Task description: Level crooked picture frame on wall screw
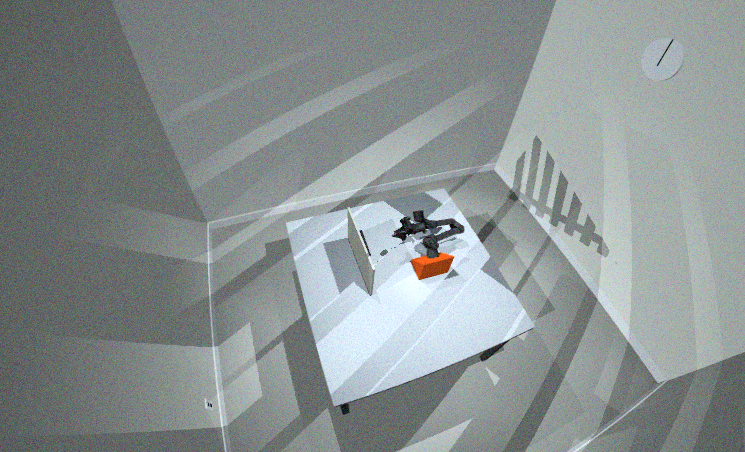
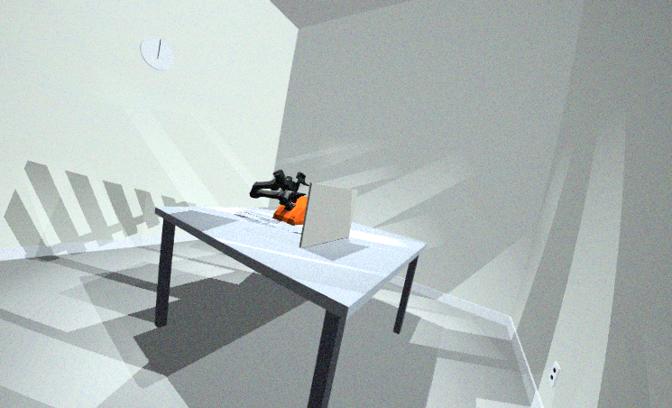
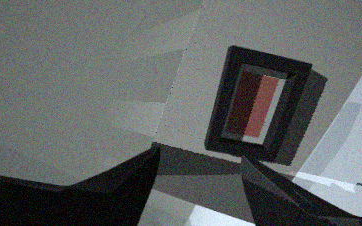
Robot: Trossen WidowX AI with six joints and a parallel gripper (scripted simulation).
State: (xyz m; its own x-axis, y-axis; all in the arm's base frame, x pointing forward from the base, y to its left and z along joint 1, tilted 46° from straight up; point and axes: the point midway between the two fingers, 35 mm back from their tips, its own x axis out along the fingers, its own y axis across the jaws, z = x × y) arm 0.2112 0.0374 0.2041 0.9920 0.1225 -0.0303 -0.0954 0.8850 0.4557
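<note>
The picture frame lies 19 cm ahead of my gripper tip and 9 cm below it. Round my gripper tip: wall panel (20 cm ahead, 1 cm to the left, 10 cm below).
</note>
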